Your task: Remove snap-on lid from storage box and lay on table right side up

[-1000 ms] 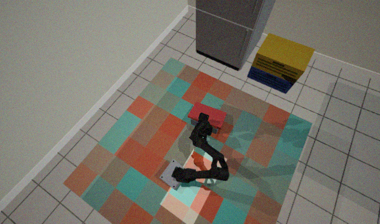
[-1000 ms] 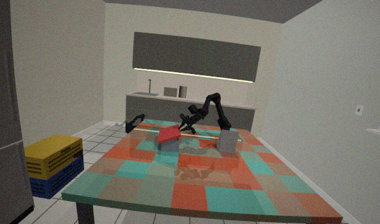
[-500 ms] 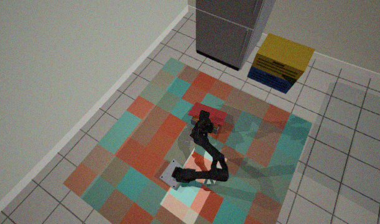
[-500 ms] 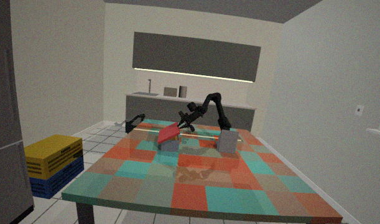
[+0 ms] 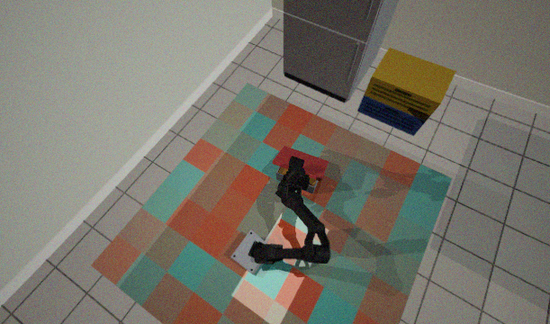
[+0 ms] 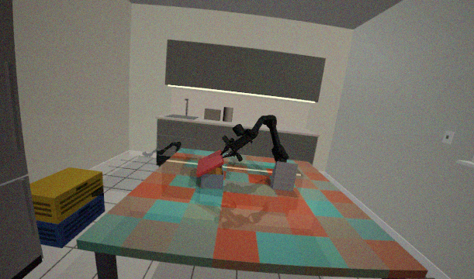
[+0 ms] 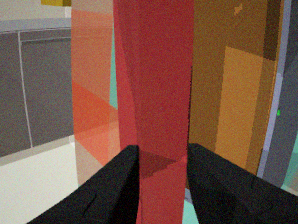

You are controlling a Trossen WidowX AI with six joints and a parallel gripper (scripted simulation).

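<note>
My gripper tip is now 7 cm short of the lid and 4 cm above it. The rest, counted from my gripper tip: storage box 5 cm ahead, 13 cm below.
</note>
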